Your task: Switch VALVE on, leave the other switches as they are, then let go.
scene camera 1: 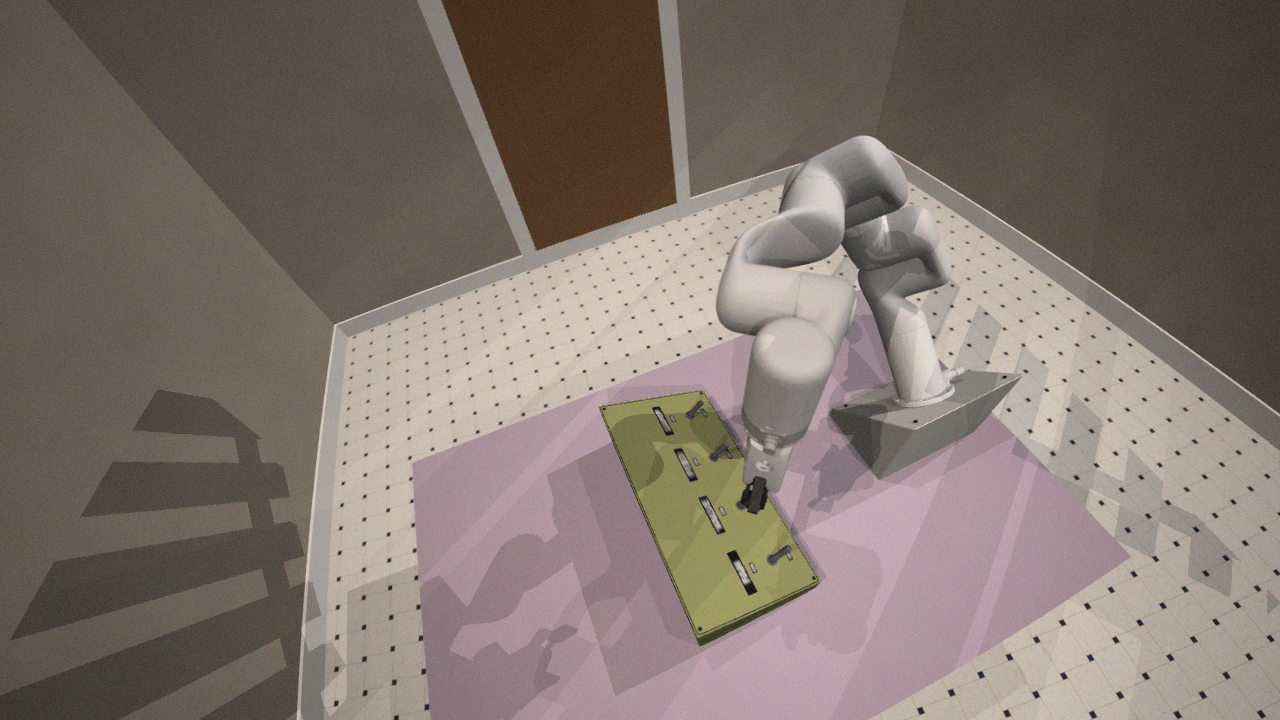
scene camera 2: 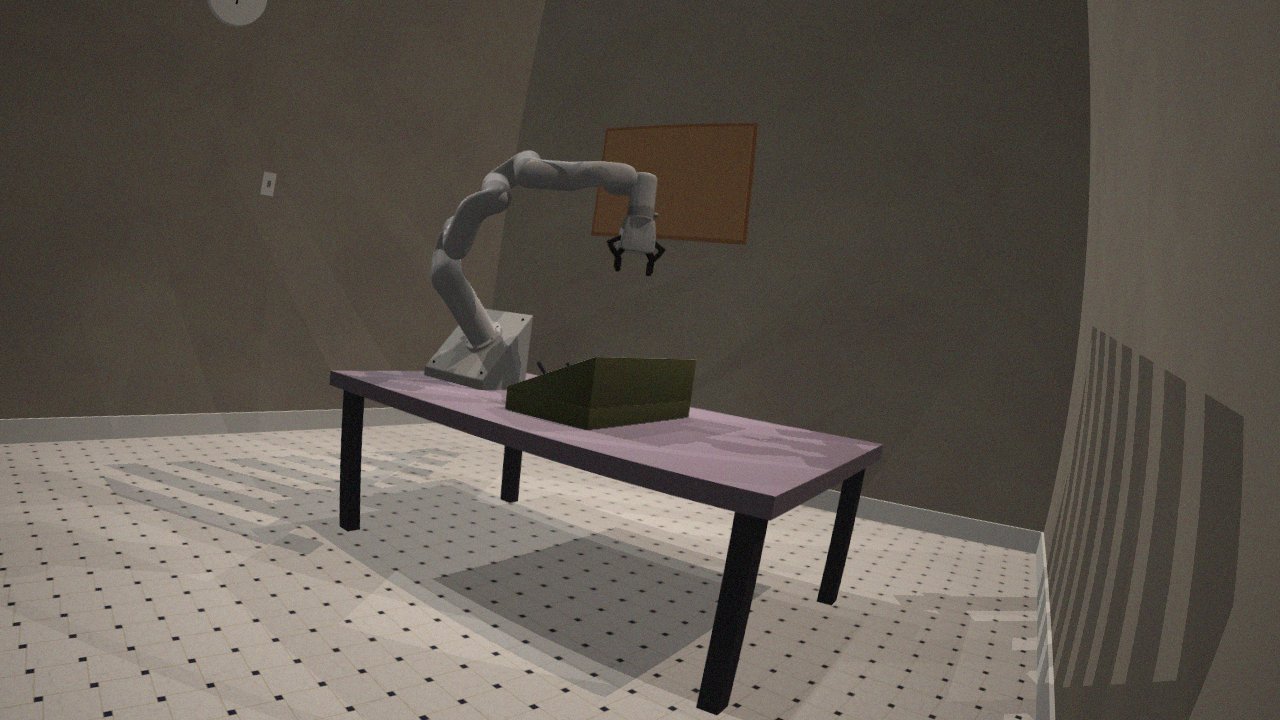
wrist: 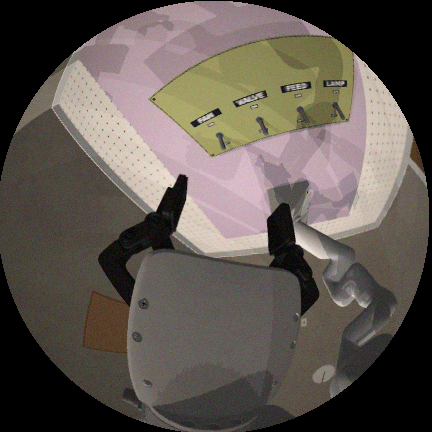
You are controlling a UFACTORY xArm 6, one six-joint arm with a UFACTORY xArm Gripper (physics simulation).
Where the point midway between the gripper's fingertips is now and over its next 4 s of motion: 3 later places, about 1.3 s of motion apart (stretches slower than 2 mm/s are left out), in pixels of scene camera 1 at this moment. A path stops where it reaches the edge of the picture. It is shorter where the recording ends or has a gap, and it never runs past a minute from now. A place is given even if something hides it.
The gripper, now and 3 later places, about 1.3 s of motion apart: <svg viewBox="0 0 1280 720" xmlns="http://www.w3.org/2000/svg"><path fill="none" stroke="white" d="M758 474L759 479L760 499L775 510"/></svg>
